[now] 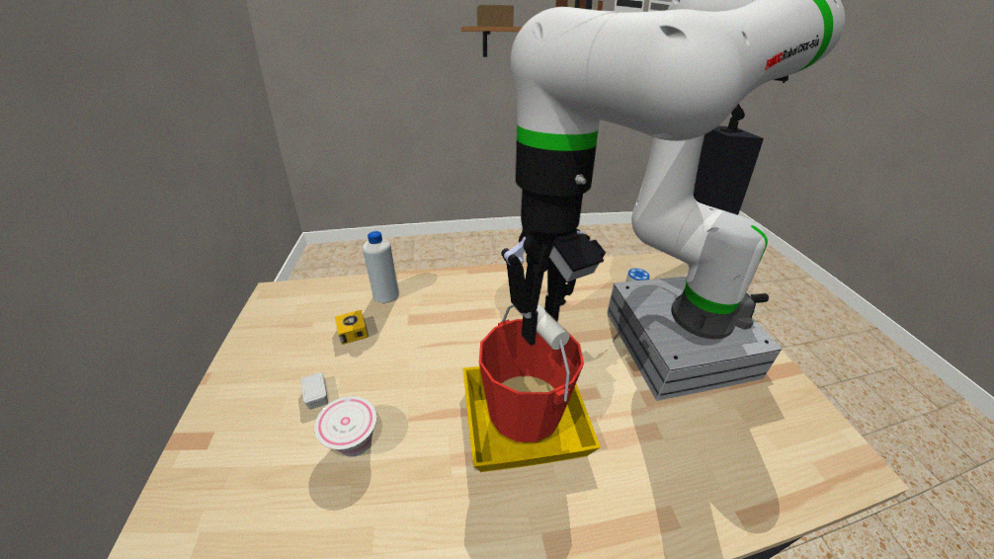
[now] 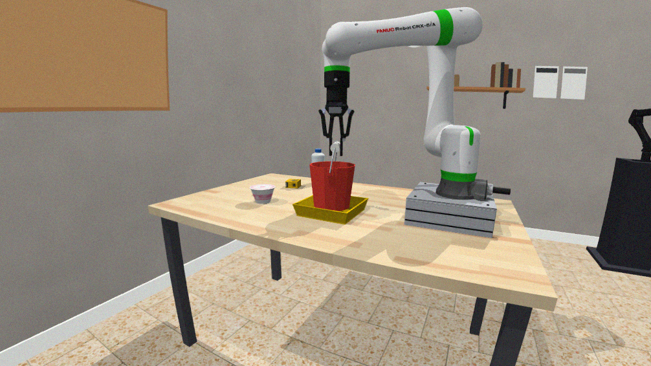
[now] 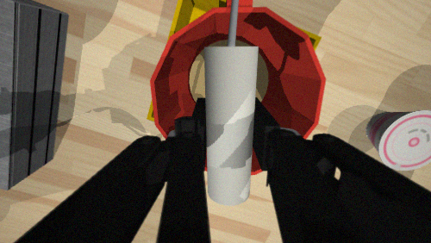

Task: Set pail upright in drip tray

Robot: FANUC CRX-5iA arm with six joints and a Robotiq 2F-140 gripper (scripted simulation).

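Now: hand 9 cm above the red pail and 1 cm short of it. Also, from my hand: yellow drip tray (24 cm below, 1 cm ahead); pail handle (3 cm below); pink-lidded cup (34 cm ahead, 22 cm below, 3 cm to the left).
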